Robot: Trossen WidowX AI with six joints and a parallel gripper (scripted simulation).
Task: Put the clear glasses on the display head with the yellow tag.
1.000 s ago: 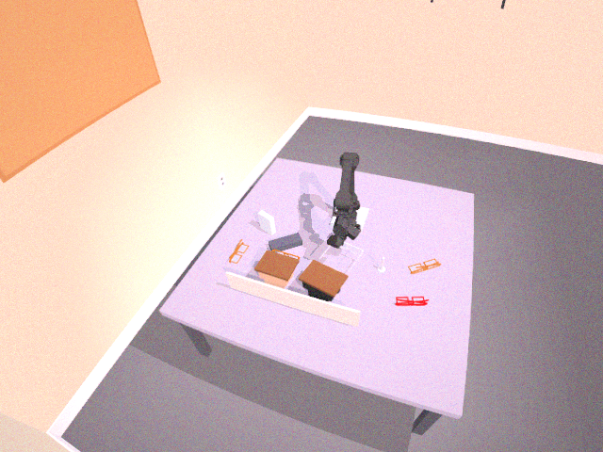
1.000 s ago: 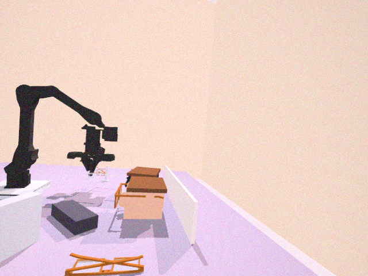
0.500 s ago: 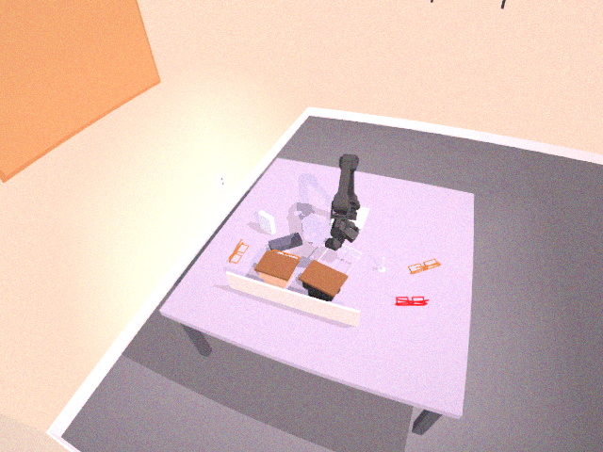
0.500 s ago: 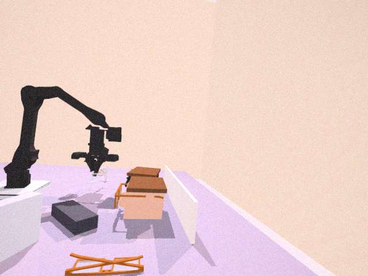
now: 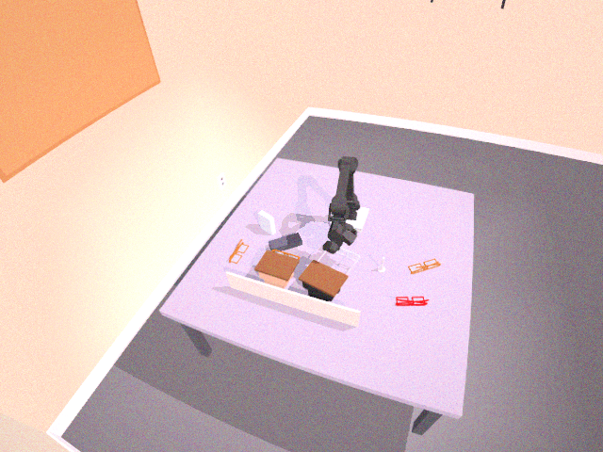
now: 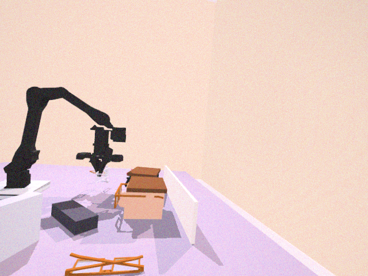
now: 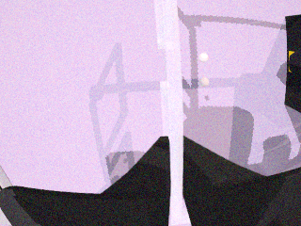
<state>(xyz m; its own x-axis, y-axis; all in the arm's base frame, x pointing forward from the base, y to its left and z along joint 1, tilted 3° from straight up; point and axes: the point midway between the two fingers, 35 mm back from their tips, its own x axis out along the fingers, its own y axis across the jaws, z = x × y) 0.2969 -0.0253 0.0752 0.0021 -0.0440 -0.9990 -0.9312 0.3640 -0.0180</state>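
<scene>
The dark head is 17 cm ahead of my gripper tip, 3 cm to the right of it and 1 cm below it. From my gripper tip the other things lie so: tan head 25 cm to the right, 13 cm ahead, 1 cm below; then white panel 29 cm ahead, 16 cm to the right, 2 cm below; then white stand 21 cm to the left, 5 cm below, 3 cm ahead.
</scene>
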